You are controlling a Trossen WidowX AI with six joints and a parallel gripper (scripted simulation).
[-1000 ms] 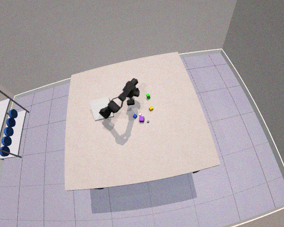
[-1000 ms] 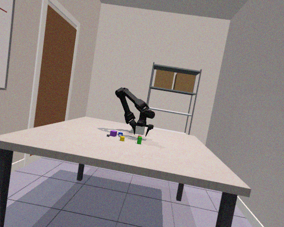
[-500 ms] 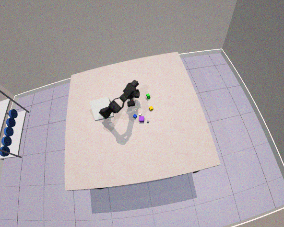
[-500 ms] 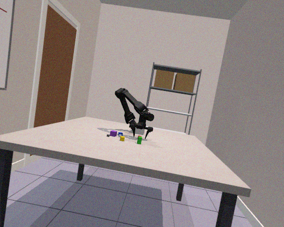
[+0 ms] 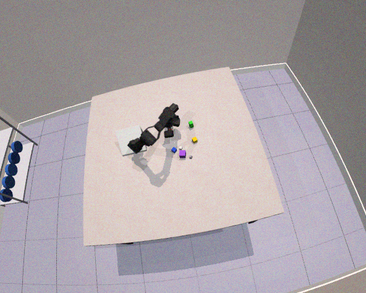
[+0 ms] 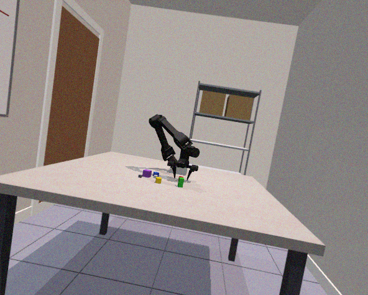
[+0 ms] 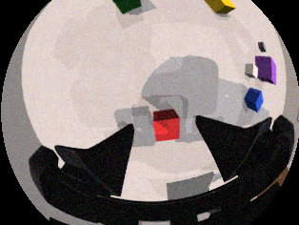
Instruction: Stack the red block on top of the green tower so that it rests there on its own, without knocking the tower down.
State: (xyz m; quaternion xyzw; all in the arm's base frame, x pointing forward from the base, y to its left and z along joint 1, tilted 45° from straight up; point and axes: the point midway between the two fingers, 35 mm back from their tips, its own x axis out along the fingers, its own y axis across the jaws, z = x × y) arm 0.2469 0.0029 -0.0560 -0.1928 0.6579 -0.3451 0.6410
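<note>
My gripper tip is 140 mm short of the yellow block, 130 mm to the left of it and 10 mm below it. From my gripper tip the other things lie so: blue block (160 mm to the right, 10 mm behind); white cube (150 mm to the right, 30 mm ahead); red block (right at my gripper tip).
</note>
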